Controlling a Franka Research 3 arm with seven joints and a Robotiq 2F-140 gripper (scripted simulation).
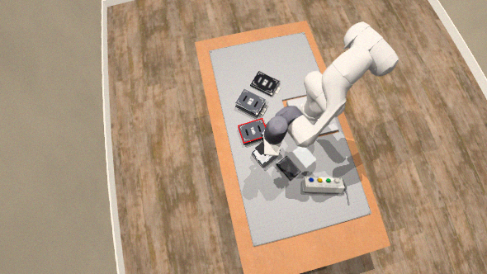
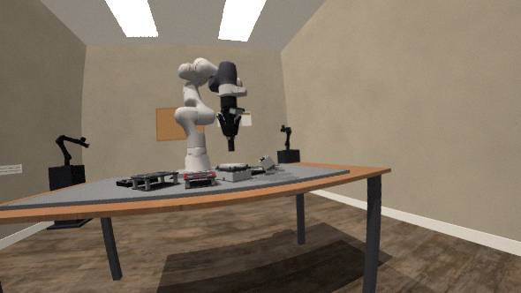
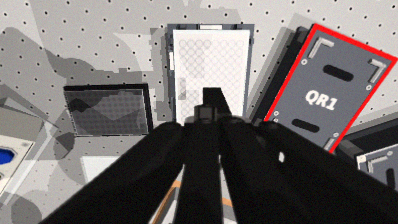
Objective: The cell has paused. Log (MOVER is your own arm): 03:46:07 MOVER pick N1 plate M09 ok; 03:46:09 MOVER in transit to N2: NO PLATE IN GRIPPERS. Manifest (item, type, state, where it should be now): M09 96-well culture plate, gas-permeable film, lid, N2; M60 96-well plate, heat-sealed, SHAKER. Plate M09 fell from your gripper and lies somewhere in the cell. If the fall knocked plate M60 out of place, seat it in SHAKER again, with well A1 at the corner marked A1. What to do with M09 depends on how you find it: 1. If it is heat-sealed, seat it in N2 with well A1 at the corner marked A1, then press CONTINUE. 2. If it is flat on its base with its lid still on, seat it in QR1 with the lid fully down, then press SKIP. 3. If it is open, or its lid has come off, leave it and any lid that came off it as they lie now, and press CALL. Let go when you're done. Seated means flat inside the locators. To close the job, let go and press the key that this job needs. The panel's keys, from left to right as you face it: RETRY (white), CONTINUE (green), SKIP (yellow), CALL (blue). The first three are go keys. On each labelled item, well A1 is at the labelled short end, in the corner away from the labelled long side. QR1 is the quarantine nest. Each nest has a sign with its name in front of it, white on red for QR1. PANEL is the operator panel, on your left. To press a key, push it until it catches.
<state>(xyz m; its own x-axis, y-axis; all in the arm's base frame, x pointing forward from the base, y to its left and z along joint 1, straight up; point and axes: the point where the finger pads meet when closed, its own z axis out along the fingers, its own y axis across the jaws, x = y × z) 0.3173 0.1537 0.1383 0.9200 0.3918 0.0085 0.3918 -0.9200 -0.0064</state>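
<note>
The blue call key lies 22 cm to the left of my hand, 20 cm behind it and 9 cm below it. Round my hand: white 96-well plate 10 cm below; then dark plate 15 cm below, 12 cm to the left, 11 cm behind; then QR1 nest 15 cm to the right, 12 cm below, 4 cm ahead.
</note>
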